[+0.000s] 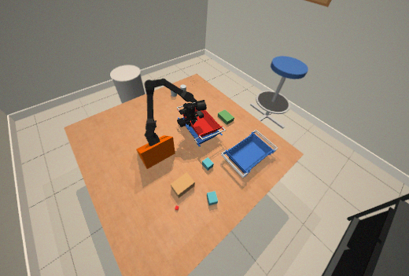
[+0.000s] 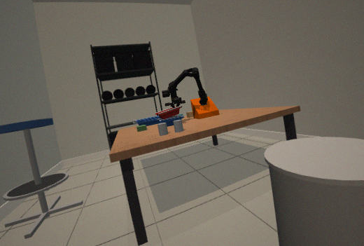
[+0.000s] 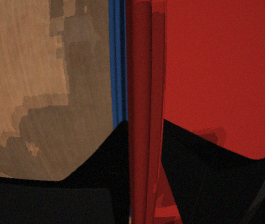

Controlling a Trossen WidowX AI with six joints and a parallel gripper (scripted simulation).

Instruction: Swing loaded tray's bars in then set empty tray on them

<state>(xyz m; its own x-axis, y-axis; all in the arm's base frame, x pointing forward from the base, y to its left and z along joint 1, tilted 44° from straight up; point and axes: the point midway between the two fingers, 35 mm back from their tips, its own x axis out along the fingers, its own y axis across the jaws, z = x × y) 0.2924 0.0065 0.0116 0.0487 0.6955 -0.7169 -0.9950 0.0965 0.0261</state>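
The red tray is 8 cm ahead of my gripper tip, 2 cm above it and 1 cm to the right of it. Also, from my gripper tip: green block (34 cm ahead, 8 cm below, 4 cm to the right); then tan block (31 cm to the right, 28 cm behind, 7 cm below); then small red cube (39 cm to the right, 38 cm behind, 9 cm below).
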